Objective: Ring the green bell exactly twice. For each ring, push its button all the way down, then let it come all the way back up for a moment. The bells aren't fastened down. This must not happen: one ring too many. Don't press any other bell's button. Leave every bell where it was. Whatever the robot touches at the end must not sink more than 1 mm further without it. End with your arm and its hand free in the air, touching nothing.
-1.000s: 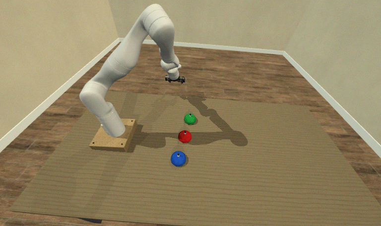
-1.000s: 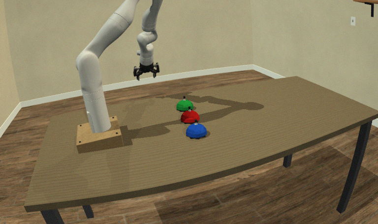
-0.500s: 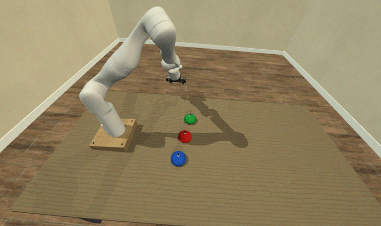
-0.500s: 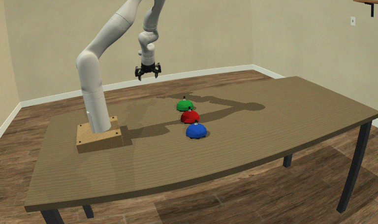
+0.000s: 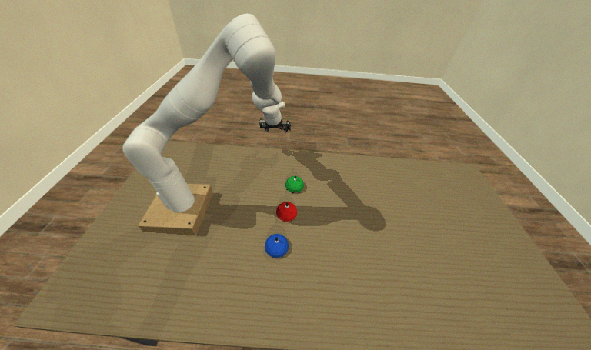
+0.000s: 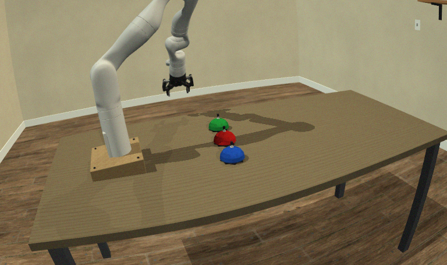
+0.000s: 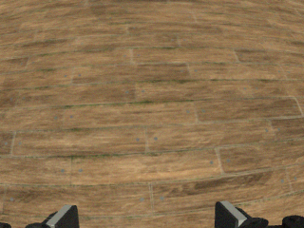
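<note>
Right now the green bell is 8 cm ahead of my hand, 27 cm to the right of it and 7 cm below it. From my hand the other things lie so: red bell (4 cm ahead, 42 cm to the right, 7 cm below); then blue bell (1 cm ahead, 56 cm to the right, 7 cm below).
</note>
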